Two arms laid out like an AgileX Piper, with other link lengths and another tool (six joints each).
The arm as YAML. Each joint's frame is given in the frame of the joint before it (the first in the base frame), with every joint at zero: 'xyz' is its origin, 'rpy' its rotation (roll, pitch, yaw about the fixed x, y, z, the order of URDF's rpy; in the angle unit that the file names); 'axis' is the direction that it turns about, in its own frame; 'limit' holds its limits. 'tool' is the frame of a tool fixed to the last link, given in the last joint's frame.
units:
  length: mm
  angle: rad
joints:
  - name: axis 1
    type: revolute
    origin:
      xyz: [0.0, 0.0, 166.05]
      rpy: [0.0, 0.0, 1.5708]
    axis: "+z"
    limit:
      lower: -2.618
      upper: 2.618
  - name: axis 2
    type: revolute
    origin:
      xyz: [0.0, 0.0, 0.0]
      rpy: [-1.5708, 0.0, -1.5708]
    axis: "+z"
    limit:
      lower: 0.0
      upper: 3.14
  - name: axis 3
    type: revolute
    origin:
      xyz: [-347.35, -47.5, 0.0]
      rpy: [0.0, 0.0, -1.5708]
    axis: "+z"
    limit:
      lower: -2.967
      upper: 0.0
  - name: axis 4
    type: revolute
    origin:
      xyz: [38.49, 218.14, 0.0]
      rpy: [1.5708, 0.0, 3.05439]
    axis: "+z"
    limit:
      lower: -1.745
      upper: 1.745
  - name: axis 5
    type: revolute
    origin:
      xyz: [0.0, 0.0, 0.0]
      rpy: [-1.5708, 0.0, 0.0]
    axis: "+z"
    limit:
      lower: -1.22
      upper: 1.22
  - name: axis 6
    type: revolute
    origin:
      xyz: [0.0, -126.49, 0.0]
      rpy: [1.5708, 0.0, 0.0]
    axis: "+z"
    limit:
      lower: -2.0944
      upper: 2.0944
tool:
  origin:
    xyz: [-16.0, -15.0, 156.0]
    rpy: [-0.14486, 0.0, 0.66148]
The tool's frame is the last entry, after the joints.
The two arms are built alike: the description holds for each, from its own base.
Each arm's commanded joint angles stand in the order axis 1, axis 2, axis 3, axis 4, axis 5, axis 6.
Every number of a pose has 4 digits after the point.
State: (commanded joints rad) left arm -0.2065 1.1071 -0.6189 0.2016 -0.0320 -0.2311; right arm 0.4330 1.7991 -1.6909 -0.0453 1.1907 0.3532
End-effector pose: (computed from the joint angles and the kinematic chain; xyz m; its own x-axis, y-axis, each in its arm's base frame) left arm 0.3559 -0.0912 0.3429 -0.1608 0.6371 -0.7538 0.2435 0.7657 0.5953; right arm 0.4256 0.1623 0.2485 -0.8016 0.5544 -0.2238 0.4403 0.8006 0.4064
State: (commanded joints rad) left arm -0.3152 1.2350 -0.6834 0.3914 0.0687 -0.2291; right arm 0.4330 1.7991 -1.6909 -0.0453 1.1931 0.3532
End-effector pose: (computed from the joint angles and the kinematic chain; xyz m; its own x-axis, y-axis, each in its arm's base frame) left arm 0.3652 -0.1296 0.2972 -0.1143 0.8081 -0.5778 0.4218 0.5661 0.7083; right arm 0.4250 0.1620 0.2482 -0.8020 0.5542 -0.2226 0.4412 0.8010 0.4046
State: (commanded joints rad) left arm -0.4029 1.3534 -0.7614 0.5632 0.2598 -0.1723; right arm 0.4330 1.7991 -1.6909 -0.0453 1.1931 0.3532
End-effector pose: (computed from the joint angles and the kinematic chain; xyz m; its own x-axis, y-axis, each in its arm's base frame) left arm 0.3676 -0.1359 0.2452 -0.0575 0.9515 -0.3021 0.5621 0.2810 0.7779; right arm 0.4250 0.1620 0.2482 -0.8020 0.5542 -0.2226 0.4412 0.8010 0.4046
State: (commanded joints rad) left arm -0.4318 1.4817 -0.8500 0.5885 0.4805 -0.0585; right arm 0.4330 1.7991 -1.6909 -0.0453 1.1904 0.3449
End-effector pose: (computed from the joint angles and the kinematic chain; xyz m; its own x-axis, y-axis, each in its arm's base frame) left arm 0.3692 -0.1123 0.1958 -0.0664 0.9964 -0.0532 0.6883 0.0843 0.7205; right arm 0.4258 0.1624 0.2486 -0.8056 0.5475 -0.2262 0.4335 0.8051 0.4048
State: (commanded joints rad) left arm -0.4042 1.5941 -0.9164 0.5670 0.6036 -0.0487; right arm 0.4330 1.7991 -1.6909 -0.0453 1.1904 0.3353
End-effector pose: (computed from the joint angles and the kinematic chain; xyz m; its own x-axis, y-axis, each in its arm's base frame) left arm 0.3735 -0.0871 0.1616 -0.1542 0.9871 0.0432 0.7685 0.0924 0.6332; right arm 0.4259 0.1626 0.2486 -0.8103 0.5395 -0.2288 0.4259 0.8103 0.4026
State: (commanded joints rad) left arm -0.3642 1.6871 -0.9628 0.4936 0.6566 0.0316; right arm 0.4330 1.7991 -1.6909 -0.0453 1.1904 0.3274
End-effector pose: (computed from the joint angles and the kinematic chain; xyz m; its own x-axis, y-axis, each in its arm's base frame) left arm 0.3731 -0.0756 0.1318 -0.1795 0.9795 0.0913 0.8321 0.1016 0.5452; right arm 0.4260 0.1627 0.2487 -0.8140 0.5329 -0.2309 0.4195 0.8145 0.4008
